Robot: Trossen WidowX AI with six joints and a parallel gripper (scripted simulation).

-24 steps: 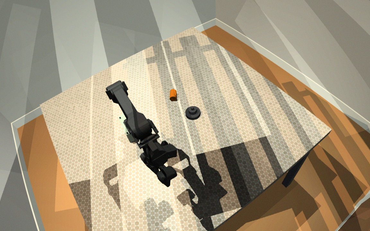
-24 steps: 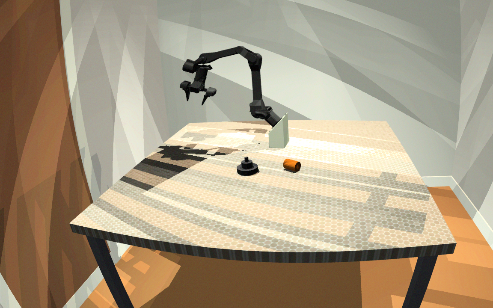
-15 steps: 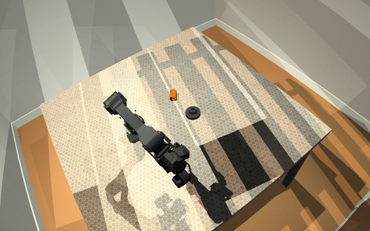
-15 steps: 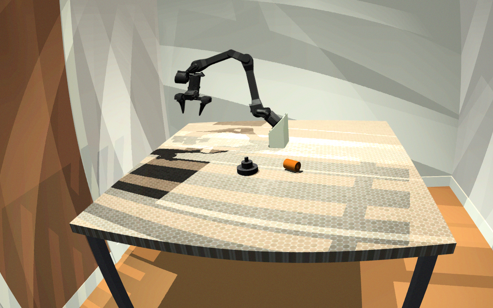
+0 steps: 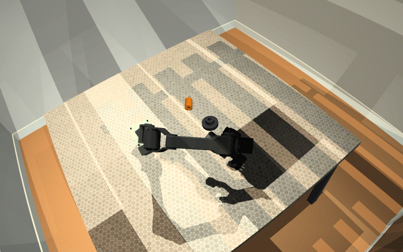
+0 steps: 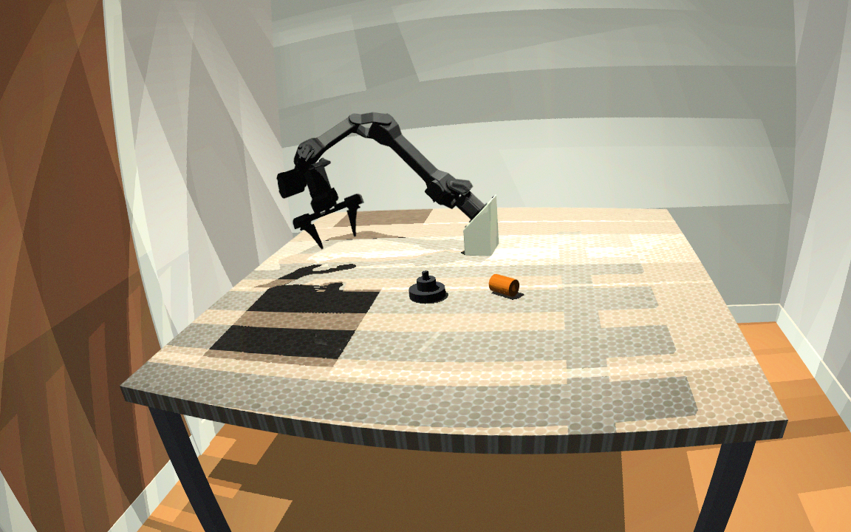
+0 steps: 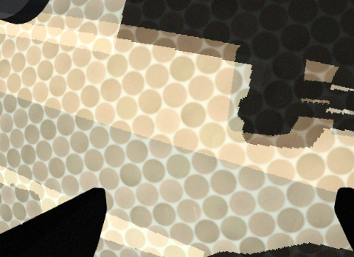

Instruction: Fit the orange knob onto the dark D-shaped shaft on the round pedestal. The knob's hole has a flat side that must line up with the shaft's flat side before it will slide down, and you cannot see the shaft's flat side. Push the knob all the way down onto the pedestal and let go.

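Now: gripper tip 90 mm short of the orange knob, 420 mm to the right of it and 80 mm above it. Round my gripper tip: dark round pedestal (100 mm ahead, 240 mm to the left, 70 mm below).
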